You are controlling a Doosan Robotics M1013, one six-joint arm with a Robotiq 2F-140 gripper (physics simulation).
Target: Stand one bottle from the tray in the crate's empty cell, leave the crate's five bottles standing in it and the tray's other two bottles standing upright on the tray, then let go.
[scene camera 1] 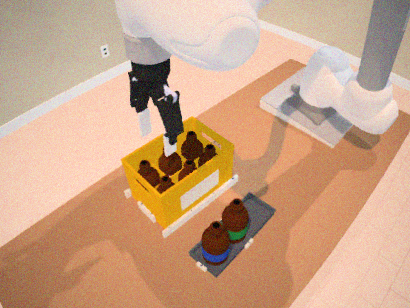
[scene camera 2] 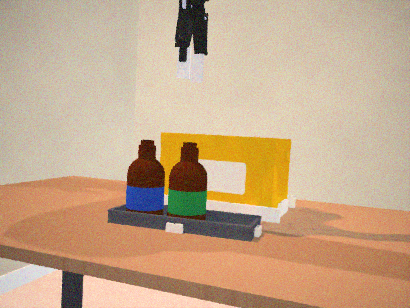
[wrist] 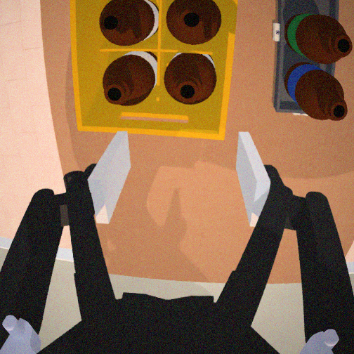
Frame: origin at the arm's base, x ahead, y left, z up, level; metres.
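Seen in the pictures: gripper, fingertip midpoint: [scene camera 1: 158, 143] [scene camera 2: 189, 80]; arm's base, link origin: [scene camera 1: 314, 105].
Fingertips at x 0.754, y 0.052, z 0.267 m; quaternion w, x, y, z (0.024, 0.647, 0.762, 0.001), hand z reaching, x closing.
Offsets run from my fingertips to a thing's top centre. "pt": to the spot under its first point.
The yellow crate @[dx -0.083, dy -0.059, dz -0.128 m] [scene camera 1: 226, 162] [scene camera 2: 270, 170] [wrist: 231, 75] holds several brown bottles standing in its cells; four of them show in the wrist view, two with necks pointing toward its lower edge [wrist: 129, 80] [wrist: 190, 77]. In scene camera 2 the crate's wall hides its bottles. A blue-banded bottle @[dx -0.023, dy +0.191, dz -0.143 m] [scene camera 1: 215, 240] [scene camera 2: 145, 175] [wrist: 320, 90] and a green-banded bottle @[dx -0.107, dy +0.170, dz -0.143 m] [scene camera 1: 235, 217] [scene camera 2: 188, 180] [wrist: 320, 37] stand upright on the dark tray @[dx -0.107, dy +0.174, dz -0.278 m] [scene camera 1: 262, 207] [scene camera 2: 215, 231] [wrist: 276, 70]. My gripper [scene camera 1: 157, 141] [scene camera 2: 190, 77] [wrist: 182, 149] is open and empty, high above the crate's rim, clear of the bottles.
White strips @[pt dx -0.080, dy +0.046, dz -0.284 m] [scene camera 1: 200, 207] run along the foot of the crate. The tray lies beside the crate's labelled long side. The arm's white base [scene camera 1: 325, 75] and a grey column [scene camera 1: 380, 40] stand at the back right in scene camera 1. A wall is behind the crate.
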